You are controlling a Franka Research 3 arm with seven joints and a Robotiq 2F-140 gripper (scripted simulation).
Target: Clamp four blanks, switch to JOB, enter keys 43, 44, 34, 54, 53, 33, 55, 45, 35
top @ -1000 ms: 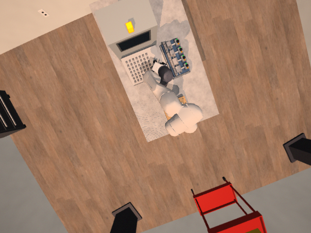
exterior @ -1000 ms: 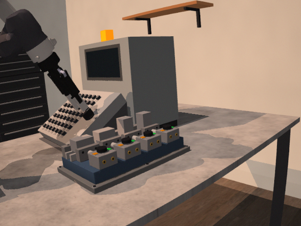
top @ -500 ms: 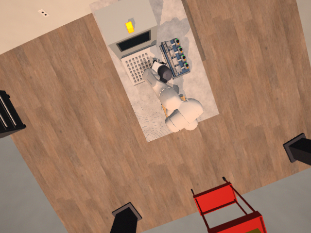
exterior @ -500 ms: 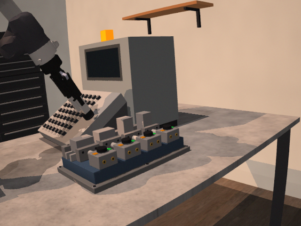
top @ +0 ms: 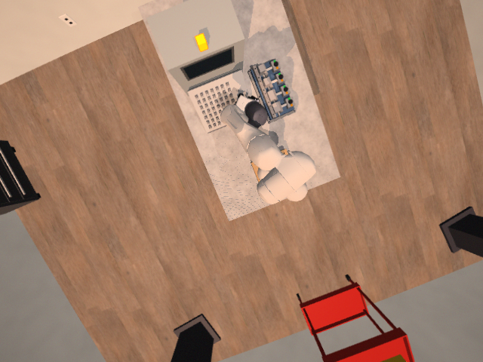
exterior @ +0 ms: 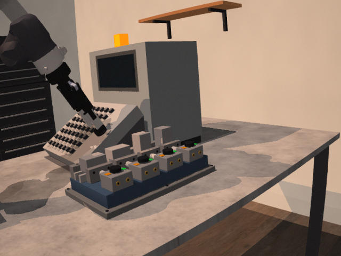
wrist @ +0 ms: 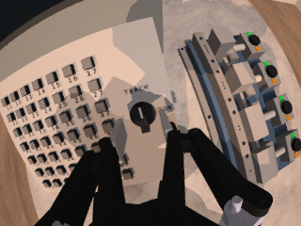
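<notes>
Right now my hand is 40 mm above the black selector knob, 30 mm short of it and 10 mm to the left of it. From my hand the other things lie so: keypad (100 mm to the left, 90 mm below, 70 mm ahead).
</notes>
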